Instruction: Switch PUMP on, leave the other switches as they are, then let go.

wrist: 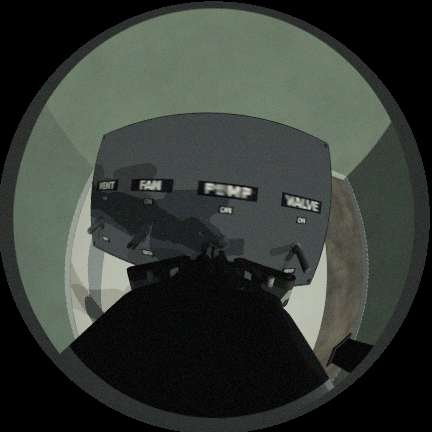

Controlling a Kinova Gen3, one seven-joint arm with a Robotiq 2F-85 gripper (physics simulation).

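Frame: origin at the arm's base, x right, y up, z back, level; millimetres.
Where they show: gripper, fingertip midpoint: [212,253].
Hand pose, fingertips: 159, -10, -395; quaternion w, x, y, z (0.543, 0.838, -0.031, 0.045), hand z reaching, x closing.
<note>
Things, the pixels of their top centre, and the offset from my fingertips, as dx, dy, dz.
- PUMP label, top centre: [227,188] +26, +30, -78
- PUMP switch, top centre: [222,239] +11, +41, -10
- VENT lever, top centre: [89,222] -226, +28, -47
- FAN lever, top centre: [130,235] -109, +28, -22
- VALVE lever, top centre: [309,257] +126, +28, +27
The dark grey switch panel [215,145] fills the middle of the wrist view. The PUMP label [227,191] sits above a small ON mark. The rounded end of the PUMP switch [220,242] shows just beyond my fingertips; the rest of it and its OFF mark are hidden, and I cannot tell its setting. My gripper [212,253] is shut and empty, its tips at or very close to the PUMP switch; contact is unclear. The VENT lever [95,227], FAN lever [138,239] and VALVE lever [302,258] slant down toward their lower marks.
The VALVE lever stands right of my fingers, the FAN lever left. A green wall [215,60] is behind the panel. A brown surface [345,240] lies to the right, and a black block [354,355] shows at the lower right. Shadows cross the panel's left half.
</note>
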